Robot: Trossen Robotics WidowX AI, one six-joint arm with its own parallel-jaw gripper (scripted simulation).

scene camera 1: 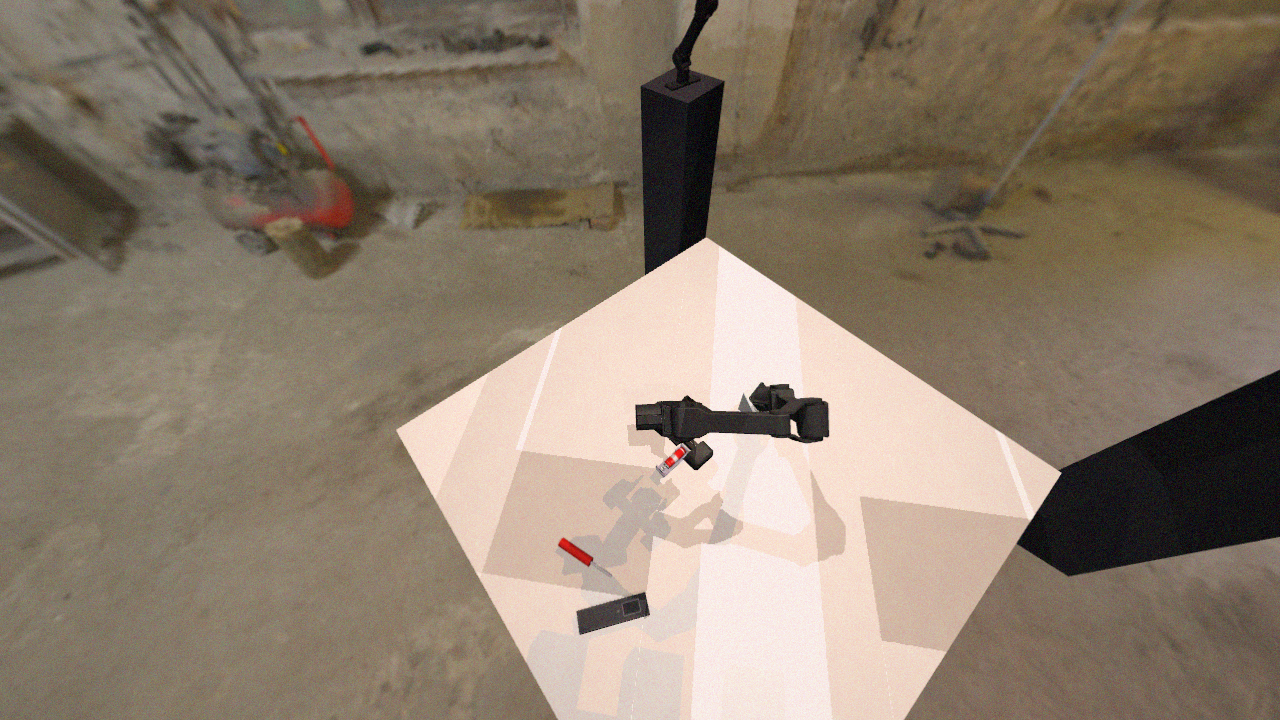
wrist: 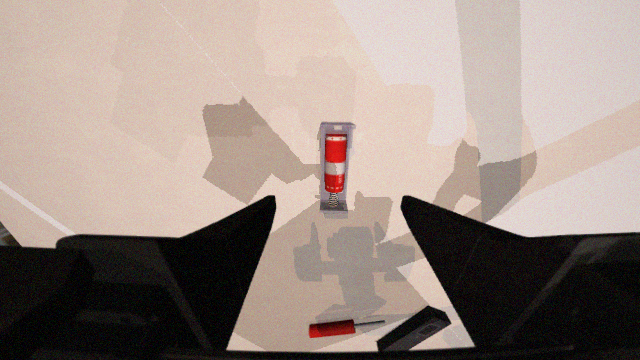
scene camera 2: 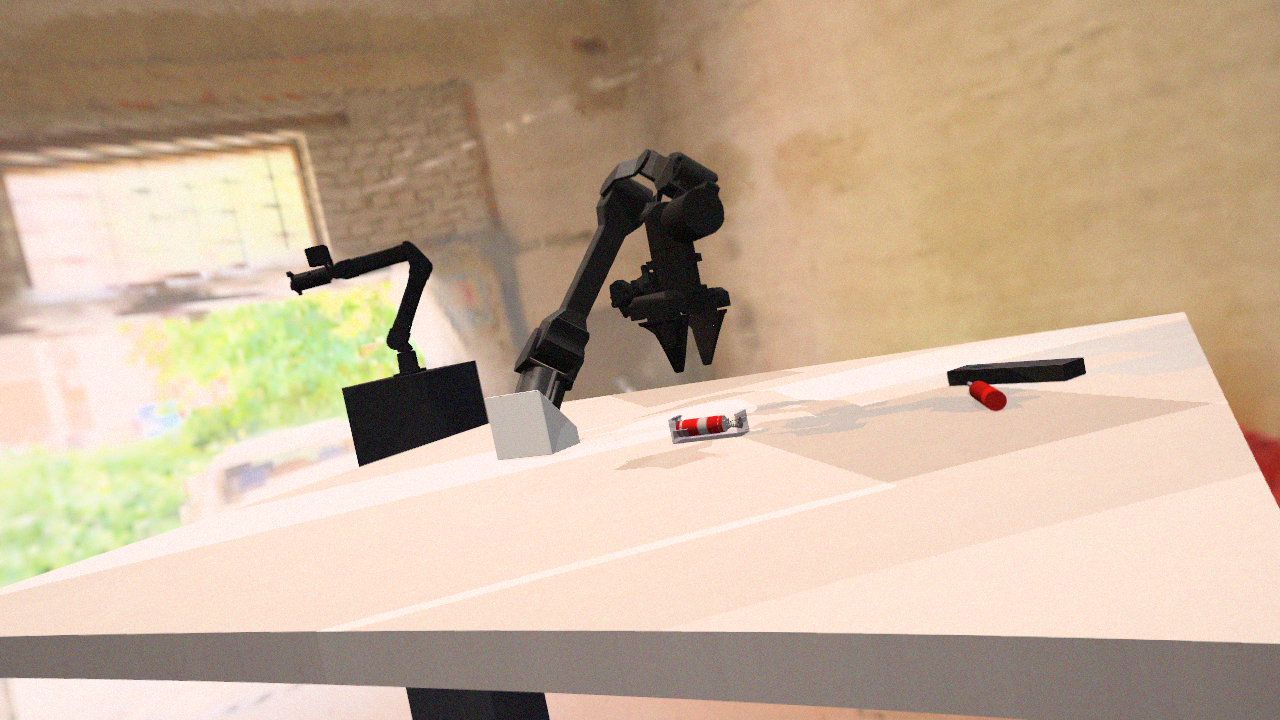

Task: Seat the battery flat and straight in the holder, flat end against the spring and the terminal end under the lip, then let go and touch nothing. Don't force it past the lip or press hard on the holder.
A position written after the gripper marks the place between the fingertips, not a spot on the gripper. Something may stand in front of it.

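Observation:
There's a flat black box [scene camera 2: 1050,370], which you also get in the wrist view [wrist: 429,321], and there's a red-handled screwdriver [scene camera 2: 992,398]. As for the gripper [scene camera 2: 694,368], it's open and holding nothing, and it's visible in scene camera 1 [scene camera 1: 674,447] and the wrist view [wrist: 339,201] too.

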